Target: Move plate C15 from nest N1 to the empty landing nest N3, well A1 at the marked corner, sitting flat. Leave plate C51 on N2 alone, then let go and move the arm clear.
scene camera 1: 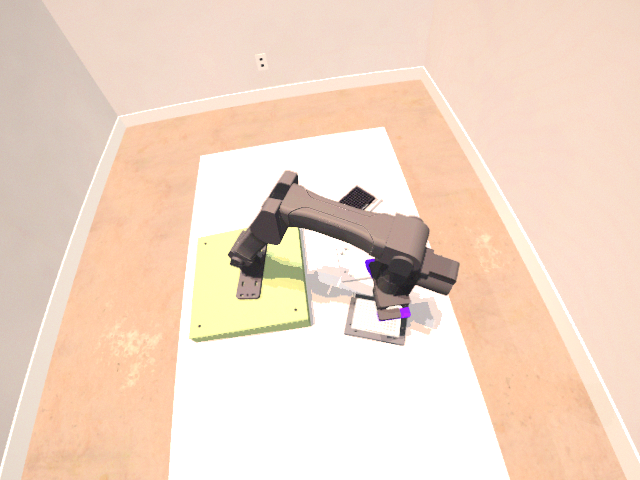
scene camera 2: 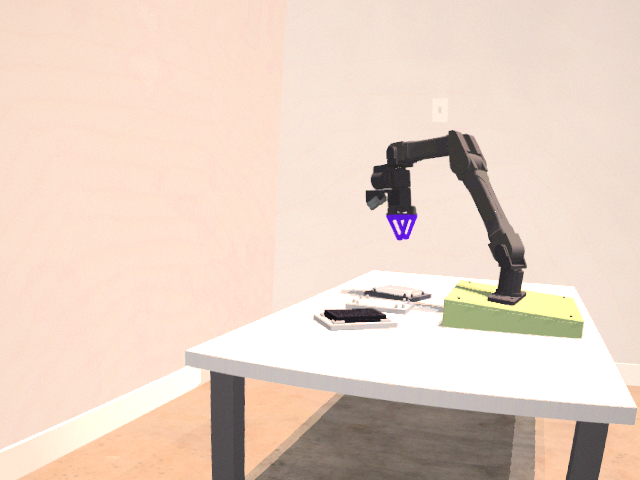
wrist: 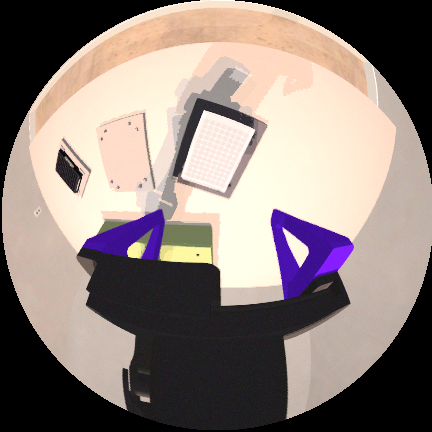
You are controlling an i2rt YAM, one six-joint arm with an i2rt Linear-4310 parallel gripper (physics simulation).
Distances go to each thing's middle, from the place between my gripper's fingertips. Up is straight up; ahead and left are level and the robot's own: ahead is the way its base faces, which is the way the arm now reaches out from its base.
Labels:
The black perforated rack point(scene camera 2: 359, 315) lies 41 cm to the left of my hand, 15 cm below it and 5 cm behind it.

